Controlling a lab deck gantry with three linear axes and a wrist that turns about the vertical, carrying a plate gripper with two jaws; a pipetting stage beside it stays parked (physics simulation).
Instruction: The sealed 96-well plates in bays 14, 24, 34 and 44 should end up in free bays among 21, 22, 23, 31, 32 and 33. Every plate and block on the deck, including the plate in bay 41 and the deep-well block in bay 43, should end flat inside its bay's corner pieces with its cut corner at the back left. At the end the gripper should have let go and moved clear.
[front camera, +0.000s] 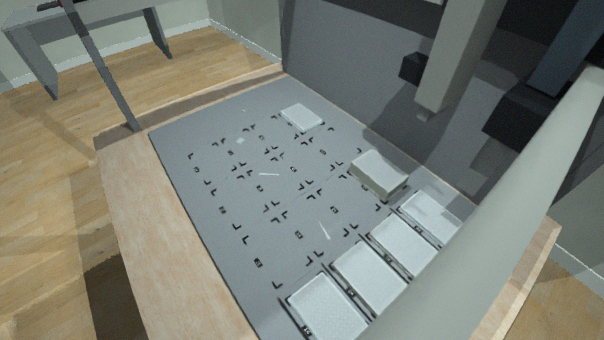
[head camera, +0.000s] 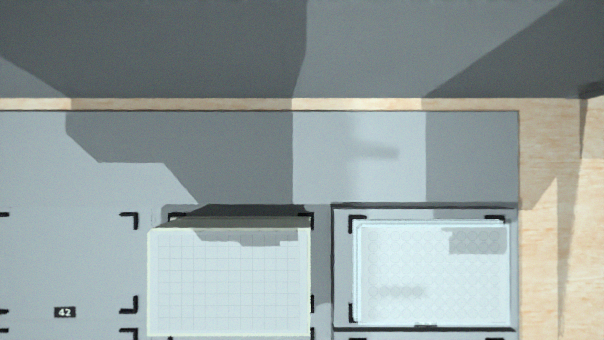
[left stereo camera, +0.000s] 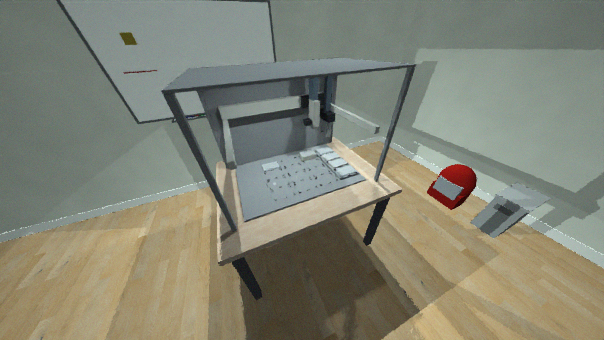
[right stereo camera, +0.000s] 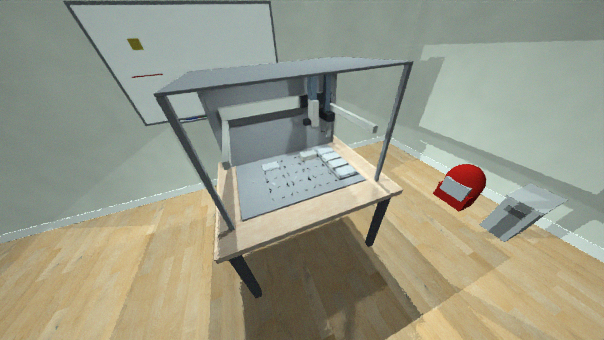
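Seen in the pictures: gripper, between the fingertips: (front camera: 477, 176) (left stereo camera: 325, 134) (right stereo camera: 325, 134); robot's base, origin of its link: (front camera: 189, 156) (left stereo camera: 275, 200) (right stereo camera: 273, 200).
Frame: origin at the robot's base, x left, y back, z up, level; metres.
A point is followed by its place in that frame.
Four pale sealed plates stand in the right column: bay 14 (front camera: 327, 307) @[x 0.048, y -0.550, z 0.029 m], bay 24 (front camera: 370, 277) @[x 0.148, y -0.561, z 0.029 m], bay 34 (front camera: 404, 245) @[x 0.253, y -0.561, z 0.029 m] and bay 44 (front camera: 430, 216) @[x 0.357, y -0.556, z 0.029 m] (head camera: 430, 275) @[x 0.364, y -0.553, z 0.029 m]. The plate in bay 44 lies flat. The cream deep-well block (front camera: 378, 170) @[x 0.357, y -0.393, z 0.042 m] (head camera: 230, 280) @[x 0.365, y -0.393, z 0.042 m] (left stereo camera: 307, 156) @[x 0.325, y -0.372, z 0.037 m] (right stereo camera: 307, 156) @[x 0.325, y -0.372, z 0.036 m] stands upright in bay 43, its cut corner at the back left. A pale plate (front camera: 301, 116) @[x 0.361, y -0.070, z 0.014 m] (left stereo camera: 270, 166) @[x 0.352, y -0.060, z 0.014 m] (right stereo camera: 270, 166) @[x 0.352, y -0.060, z 0.015 m] lies in bay 41. My gripper (left stereo camera: 323, 131) @[x 0.404, y -0.578, z 0.159 m] (right stereo camera: 325, 132) @[x 0.404, y -0.578, z 0.159 m] hangs high above the right rear of the deck; its jaws are too small to read and hidden in the front view.
Bays 21, 22, 23, 31, 32 and 33 show bare corner pieces. Thin dark-edged frames surround the right-column plates. The pale pipetting stage (front camera: 452, 60) (left stereo camera: 314, 112) (right stereo camera: 313, 112) hangs beside the gripper. A pale rail (front camera: 505, 220) @[x 0.079, y -0.620, z 0.400 m] crosses the front view and hides parts of the right-column plates.
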